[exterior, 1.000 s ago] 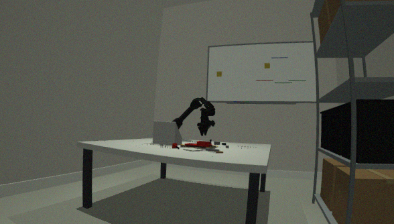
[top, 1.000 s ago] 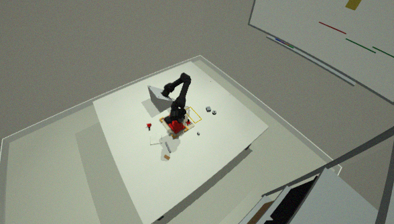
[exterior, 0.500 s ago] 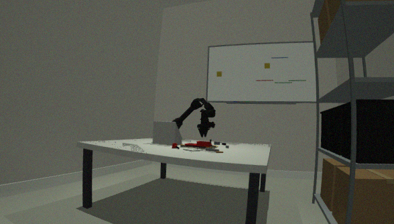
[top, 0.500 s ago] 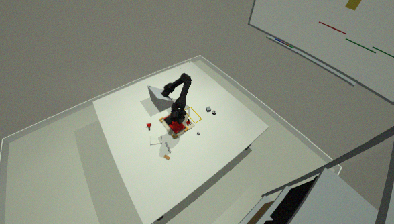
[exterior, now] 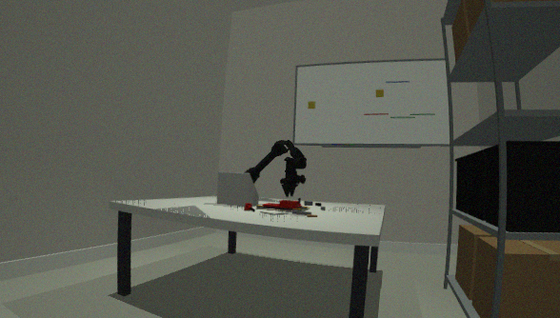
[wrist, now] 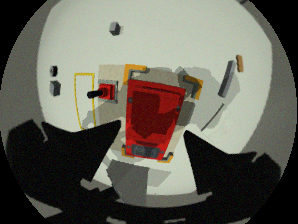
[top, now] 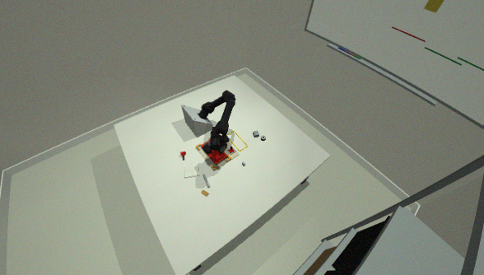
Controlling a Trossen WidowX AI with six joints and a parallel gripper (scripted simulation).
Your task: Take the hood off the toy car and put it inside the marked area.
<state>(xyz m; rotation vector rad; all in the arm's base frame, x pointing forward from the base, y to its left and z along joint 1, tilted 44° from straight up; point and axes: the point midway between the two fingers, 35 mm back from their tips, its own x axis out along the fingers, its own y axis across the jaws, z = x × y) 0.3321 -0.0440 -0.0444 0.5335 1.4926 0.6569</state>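
Right now my gripper tip is 3 cm above the red hood. The rest, counted from my gripper tip: grey rod: 13 cm ahead, 16 cm to the right, 7 cm below; then tan piece: 20 cm ahead, 21 cm to the right, 7 cm below; then white card: 21 cm to the right, 7 cm below.
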